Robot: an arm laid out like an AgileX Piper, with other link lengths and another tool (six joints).
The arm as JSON. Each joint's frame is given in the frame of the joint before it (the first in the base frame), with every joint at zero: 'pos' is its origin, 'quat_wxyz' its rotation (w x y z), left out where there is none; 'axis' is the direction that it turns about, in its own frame. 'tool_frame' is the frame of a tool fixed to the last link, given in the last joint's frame.
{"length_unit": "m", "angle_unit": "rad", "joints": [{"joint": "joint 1", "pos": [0.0, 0.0, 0.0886], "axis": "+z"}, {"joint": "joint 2", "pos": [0.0, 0.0, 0.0], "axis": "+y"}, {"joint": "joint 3", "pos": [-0.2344, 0.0, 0.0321], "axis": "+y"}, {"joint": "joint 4", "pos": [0.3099, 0.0, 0.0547], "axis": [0.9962, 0.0, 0.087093]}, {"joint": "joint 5", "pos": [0.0, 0.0, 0.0], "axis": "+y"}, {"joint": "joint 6", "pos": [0.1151, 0.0, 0.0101], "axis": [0.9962, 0.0, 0.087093]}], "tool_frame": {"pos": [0.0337, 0.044, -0.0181], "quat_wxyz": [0.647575, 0.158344, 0.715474, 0.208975]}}
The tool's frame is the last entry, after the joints.
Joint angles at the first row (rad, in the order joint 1, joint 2, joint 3, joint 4, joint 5, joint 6):
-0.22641, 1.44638, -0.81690, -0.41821, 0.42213, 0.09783
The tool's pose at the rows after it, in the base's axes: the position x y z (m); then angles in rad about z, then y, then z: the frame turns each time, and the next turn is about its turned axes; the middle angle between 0 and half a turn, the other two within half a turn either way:
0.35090, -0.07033, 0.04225, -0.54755, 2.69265, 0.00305
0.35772, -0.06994, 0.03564, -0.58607, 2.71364, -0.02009
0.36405, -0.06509, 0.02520, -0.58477, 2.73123, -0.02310
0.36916, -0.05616, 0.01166, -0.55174, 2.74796, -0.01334
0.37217, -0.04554, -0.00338, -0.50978, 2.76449, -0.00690
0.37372, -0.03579, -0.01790, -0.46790, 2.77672, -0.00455
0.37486, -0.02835, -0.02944, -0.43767, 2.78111, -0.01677
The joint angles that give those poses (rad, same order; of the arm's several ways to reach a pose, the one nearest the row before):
-0.22079, 1.49719, -0.86196, -0.45168, 0.45321, 0.14995
-0.21027, 1.54757, -0.89747, -0.47590, 0.47171, 0.19166
-0.19414, 1.59823, -0.91979, -0.48788, 0.46478, 0.21759
-0.17215, 1.64871, -0.93137, -0.49176, 0.43943, 0.22954
-0.14767, 1.69699, -0.93581, -0.49535, 0.40691, 0.23300
-0.12570, 1.74095, -0.93683, -0.50396, 0.37098, 0.23420
-0.10772, 1.77671, -0.93859, -0.52227, 0.33845, 0.23472

